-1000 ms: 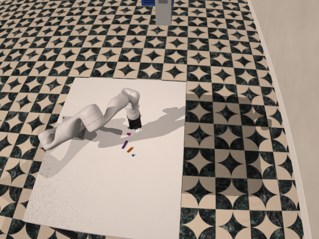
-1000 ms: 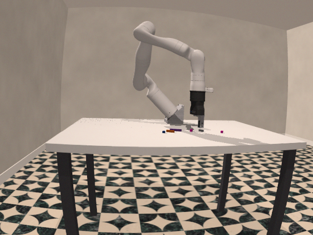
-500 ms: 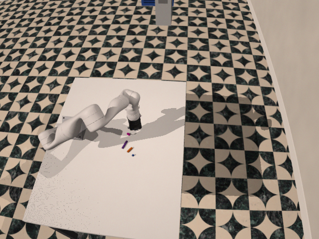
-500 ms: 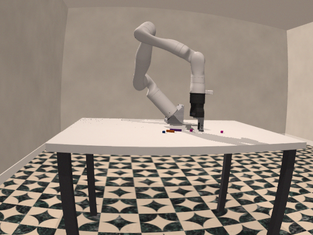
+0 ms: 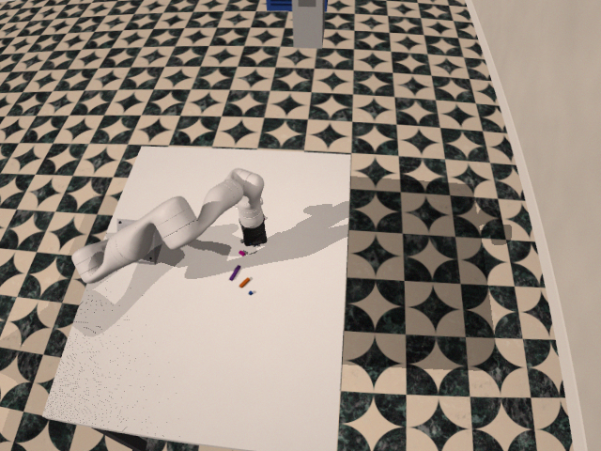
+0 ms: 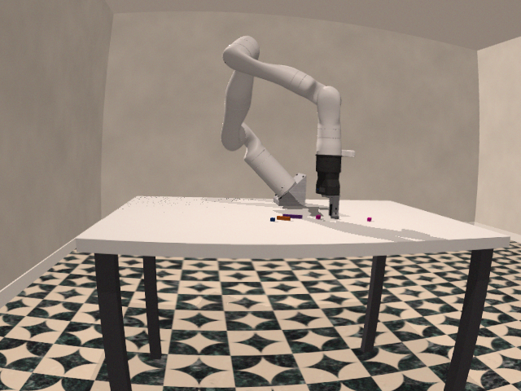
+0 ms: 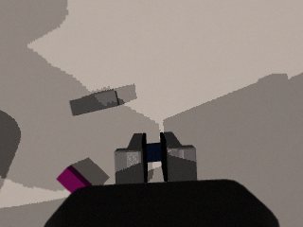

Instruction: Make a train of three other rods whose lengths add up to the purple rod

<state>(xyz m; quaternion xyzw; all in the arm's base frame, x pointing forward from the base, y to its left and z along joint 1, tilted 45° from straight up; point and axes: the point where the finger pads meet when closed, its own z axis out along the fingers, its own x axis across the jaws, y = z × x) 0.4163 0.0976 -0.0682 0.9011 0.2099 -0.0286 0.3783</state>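
The grey rod is 50 mm behind my hand, 30 mm below it and 10 mm to the left of it. Round my hand: purple rod: 120 mm to the right, 40 mm behind, 30 mm below; then orange rod: 150 mm to the right, 30 mm below.
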